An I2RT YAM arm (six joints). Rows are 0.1 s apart.
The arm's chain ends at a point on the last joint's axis. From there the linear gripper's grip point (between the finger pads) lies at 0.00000 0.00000 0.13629 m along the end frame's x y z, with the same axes.
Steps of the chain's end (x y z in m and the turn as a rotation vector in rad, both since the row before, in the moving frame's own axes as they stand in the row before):
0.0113 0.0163 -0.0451 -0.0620 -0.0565 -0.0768
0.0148 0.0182 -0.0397 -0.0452 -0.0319 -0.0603
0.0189 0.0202 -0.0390 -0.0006 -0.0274 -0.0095
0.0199 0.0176 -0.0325 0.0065 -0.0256 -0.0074
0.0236 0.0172 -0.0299 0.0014 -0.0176 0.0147
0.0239 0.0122 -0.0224 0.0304 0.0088 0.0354
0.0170 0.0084 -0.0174 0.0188 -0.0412 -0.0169
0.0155 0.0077 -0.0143 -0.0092 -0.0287 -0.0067
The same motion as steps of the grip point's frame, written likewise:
0.0039 0.0250 -0.0456 -0.0620 -0.0565 -0.0768
0.0106 0.0245 -0.0399 -0.0452 -0.0319 -0.0603
0.0152 0.0203 -0.0391 -0.0006 -0.0274 -0.0095
0.0164 0.0167 -0.0325 0.0065 -0.0256 -0.0074
0.0212 0.0170 -0.0299 0.0014 -0.0176 0.0147
0.0252 0.0081 -0.0225 0.0304 0.0088 0.0354
0.0114 0.0059 -0.0175 0.0188 -0.0412 -0.0169
0.0116 0.0090 -0.0144 -0.0092 -0.0287 -0.0067

